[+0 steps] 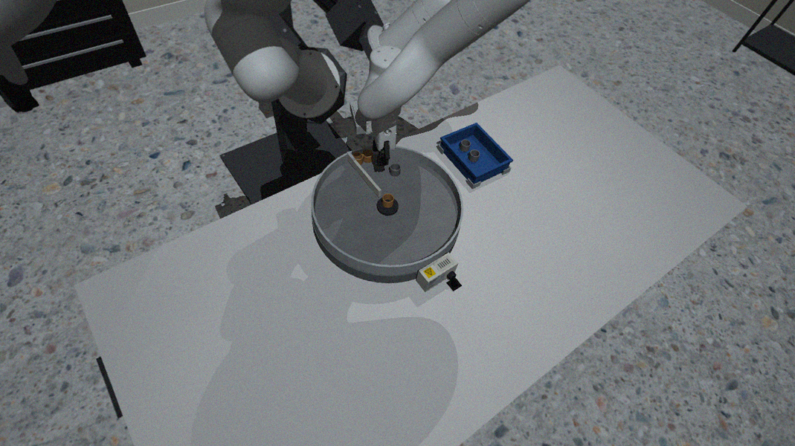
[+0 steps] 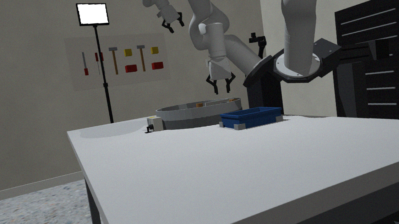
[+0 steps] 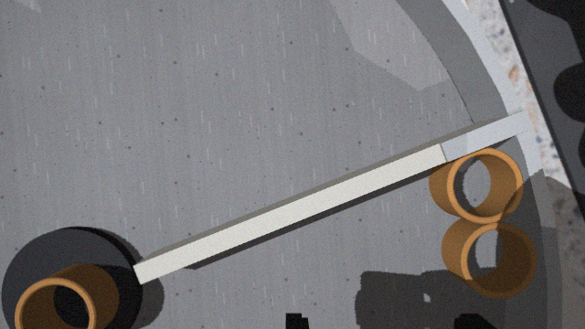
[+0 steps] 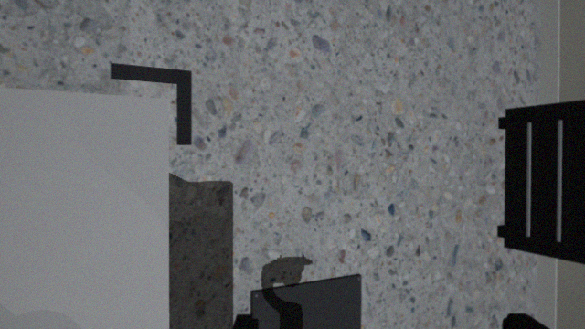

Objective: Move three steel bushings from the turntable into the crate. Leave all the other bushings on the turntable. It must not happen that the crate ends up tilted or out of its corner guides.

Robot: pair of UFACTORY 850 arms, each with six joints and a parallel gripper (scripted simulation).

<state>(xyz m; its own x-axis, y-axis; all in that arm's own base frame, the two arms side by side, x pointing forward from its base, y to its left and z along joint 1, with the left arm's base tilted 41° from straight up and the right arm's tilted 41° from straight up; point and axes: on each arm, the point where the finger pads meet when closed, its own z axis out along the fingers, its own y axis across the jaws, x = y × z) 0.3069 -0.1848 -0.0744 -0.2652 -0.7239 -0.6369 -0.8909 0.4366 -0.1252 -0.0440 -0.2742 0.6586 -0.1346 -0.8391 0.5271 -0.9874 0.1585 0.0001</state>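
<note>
Now: left hand 8 cm short of the blue crate, 32 cm to the right of it and 11 cm above it.
</note>
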